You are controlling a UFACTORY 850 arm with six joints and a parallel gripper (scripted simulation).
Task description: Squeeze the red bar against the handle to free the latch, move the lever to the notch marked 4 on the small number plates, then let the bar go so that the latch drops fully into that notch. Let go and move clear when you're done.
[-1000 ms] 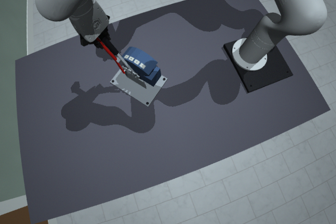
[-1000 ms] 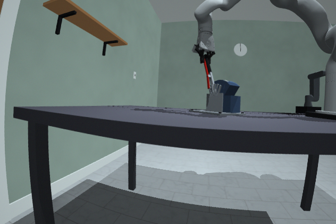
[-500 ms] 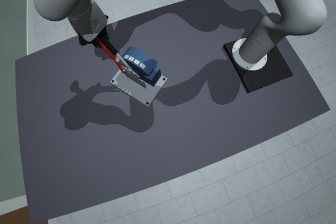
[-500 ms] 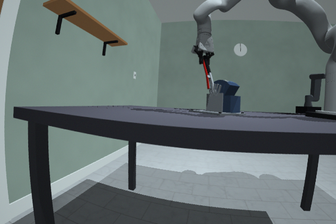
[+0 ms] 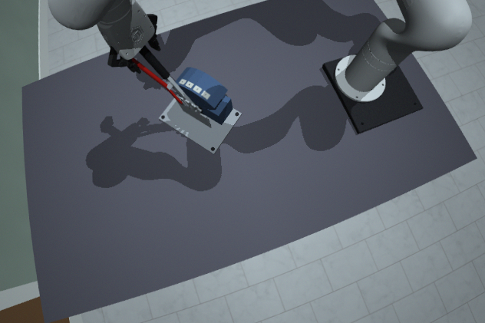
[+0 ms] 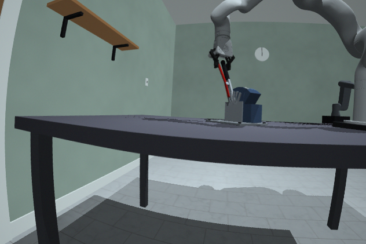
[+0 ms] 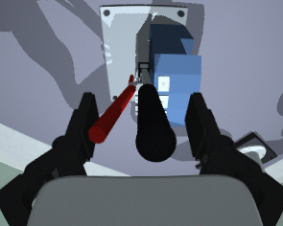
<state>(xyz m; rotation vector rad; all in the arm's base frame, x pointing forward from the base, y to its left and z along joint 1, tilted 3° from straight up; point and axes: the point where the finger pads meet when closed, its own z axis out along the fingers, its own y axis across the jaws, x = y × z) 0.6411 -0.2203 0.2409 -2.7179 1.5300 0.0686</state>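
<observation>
My gripper is now 1 cm past the red bar, 5 cm to the right of it and 10 cm above it.
</observation>
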